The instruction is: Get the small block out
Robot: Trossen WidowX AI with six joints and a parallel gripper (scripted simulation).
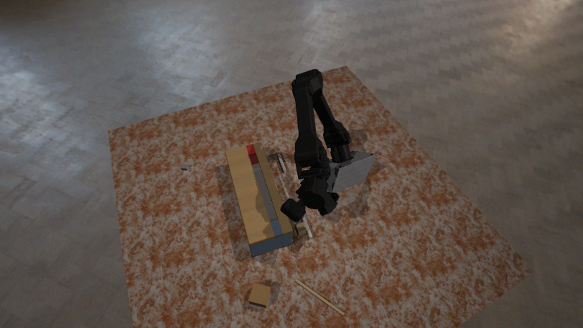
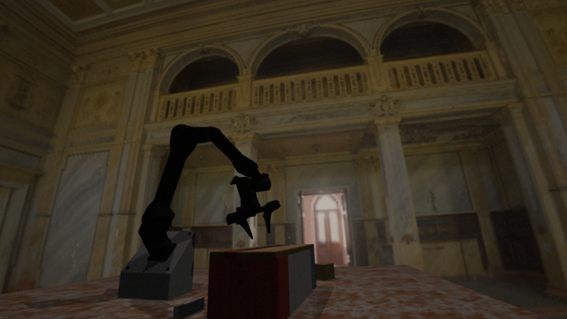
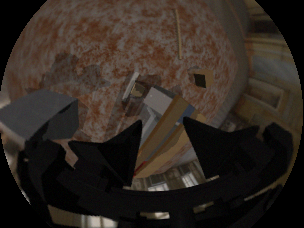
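The tan block lies 2 cm behind my gripper tip, 1 cm to the left of it and 14 cm below it. Round my gripper tip: thin wooden stick: 2 cm ahead, 24 cm to the left, 16 cm below; box: 5 cm ahead, 16 cm to the right, 10 cm below; grey piece: 31 cm ahead, 43 cm to the right, 15 cm below.
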